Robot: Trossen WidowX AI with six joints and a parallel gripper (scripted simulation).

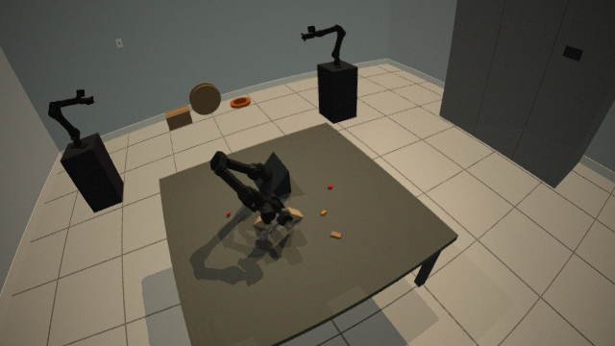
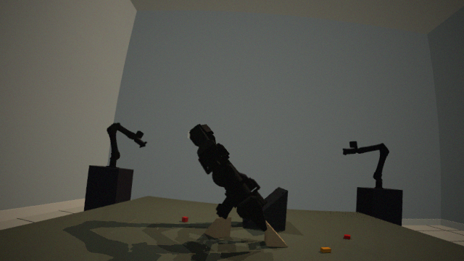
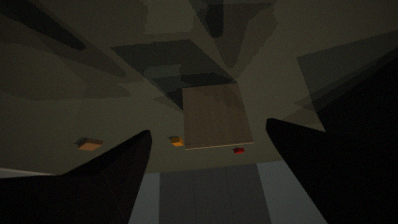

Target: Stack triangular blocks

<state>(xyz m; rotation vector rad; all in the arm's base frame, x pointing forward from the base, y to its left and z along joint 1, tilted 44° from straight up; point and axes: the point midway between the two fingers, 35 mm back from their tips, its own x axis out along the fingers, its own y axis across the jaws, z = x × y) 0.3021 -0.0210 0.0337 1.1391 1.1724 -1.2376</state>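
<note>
Now: the triangular block 1 cm behind my gripper tip, 2 cm to the left of it and 3 cm below it. Also, from my gripper tip: red cube: 19 cm behind, 27 cm to the right, 4 cm below; orange cube: 5 cm ahead, 17 cm to the left, 5 cm below; tan piece: 20 cm ahead, 15 cm to the left, 5 cm below.
</note>
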